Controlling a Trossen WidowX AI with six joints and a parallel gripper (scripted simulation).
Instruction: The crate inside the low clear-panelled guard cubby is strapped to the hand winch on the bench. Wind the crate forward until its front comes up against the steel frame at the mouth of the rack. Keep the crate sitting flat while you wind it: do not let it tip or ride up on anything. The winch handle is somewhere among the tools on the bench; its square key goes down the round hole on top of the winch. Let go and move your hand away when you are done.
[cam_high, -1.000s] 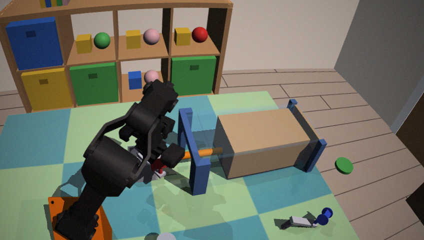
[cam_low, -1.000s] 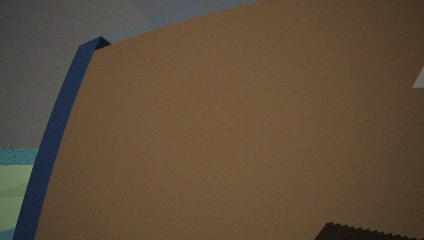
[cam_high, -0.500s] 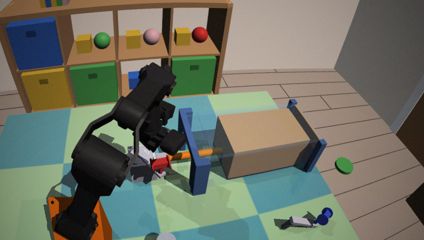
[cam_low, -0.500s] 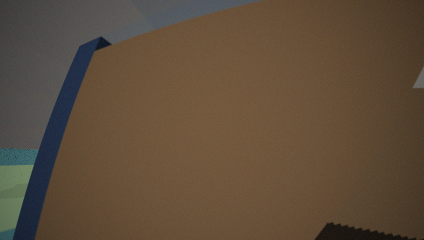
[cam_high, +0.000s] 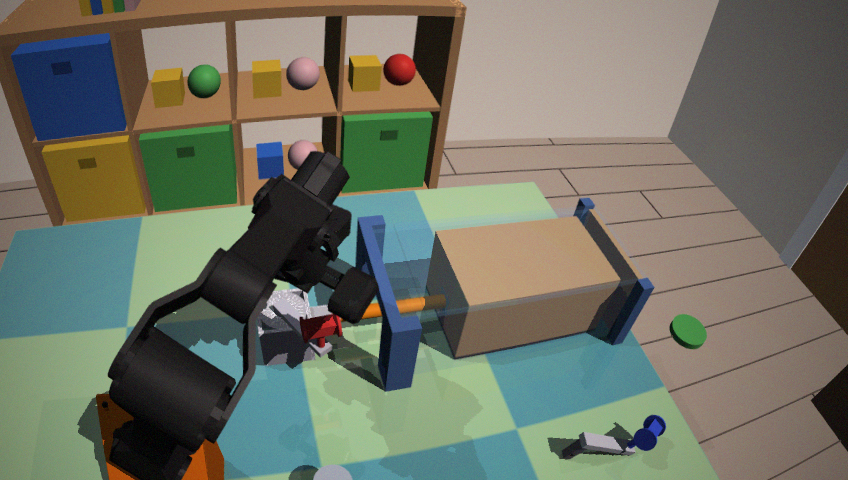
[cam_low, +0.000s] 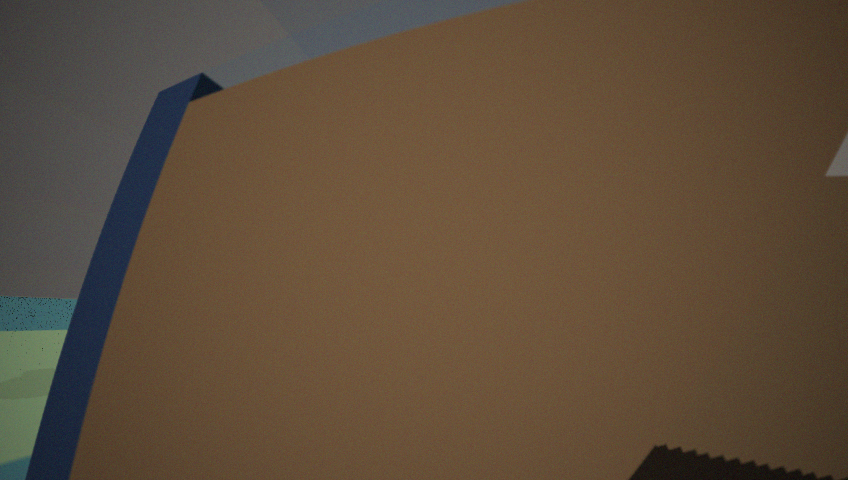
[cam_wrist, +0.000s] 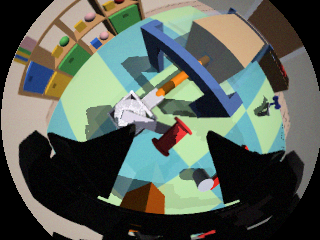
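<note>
My gripper tip is 7 cm above the red knob, 1 cm to the left of it and 1 cm past it. Also, from my gripper tip: blue frame: 11 cm ahead, 9 cm below, 6 cm to the left; crank handle: 10 cm below, 2 cm to the left, 2 cm behind; grey winch: 17 cm below, 7 cm to the left, 7 cm behind.
</note>
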